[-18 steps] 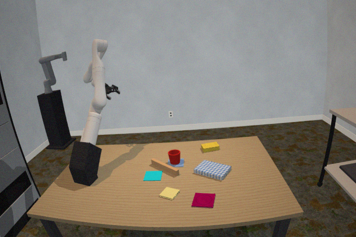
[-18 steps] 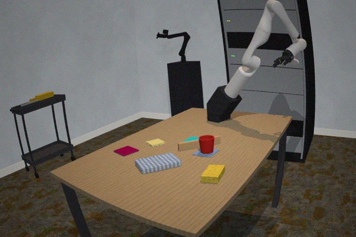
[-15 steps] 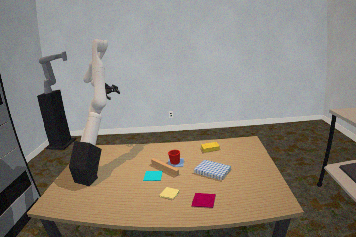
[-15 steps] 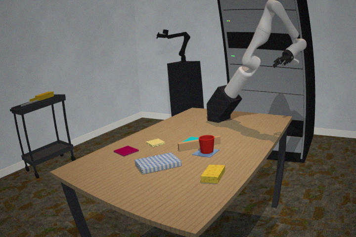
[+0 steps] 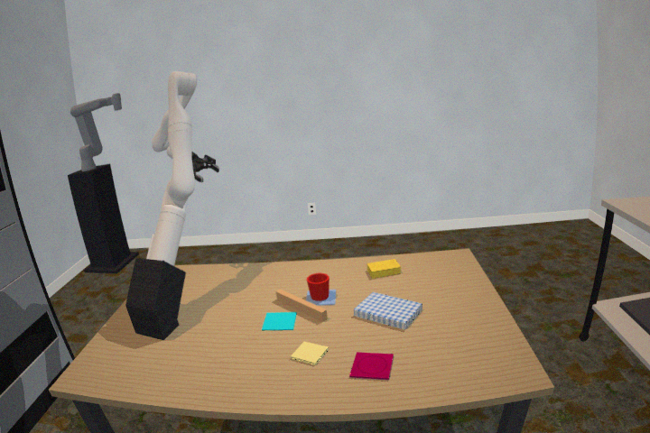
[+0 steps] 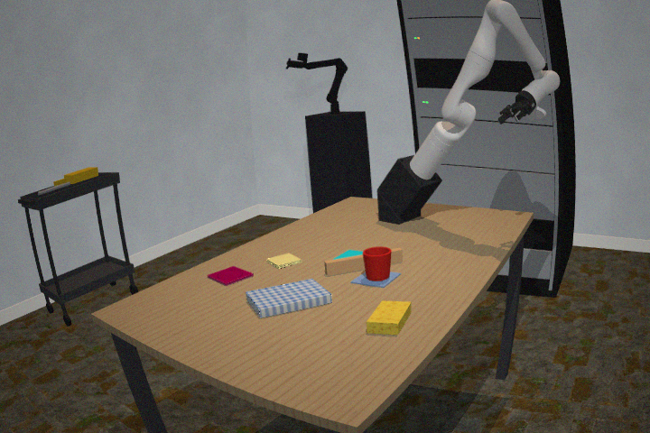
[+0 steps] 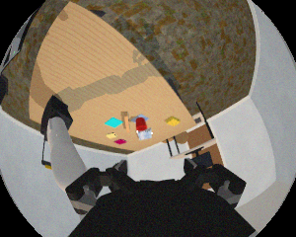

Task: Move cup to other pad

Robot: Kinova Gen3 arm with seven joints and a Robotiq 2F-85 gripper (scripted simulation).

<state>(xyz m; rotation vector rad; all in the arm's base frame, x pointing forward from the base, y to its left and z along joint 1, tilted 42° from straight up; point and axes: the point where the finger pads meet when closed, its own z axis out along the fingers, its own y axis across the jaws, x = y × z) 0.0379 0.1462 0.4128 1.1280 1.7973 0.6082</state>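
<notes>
The red cup lies 430 mm ahead of my hand, 370 mm below it and 260 mm to the right of it. Also, from my hand: wooden rail: 380 mm below, 380 mm ahead, 330 mm to the right.
</notes>
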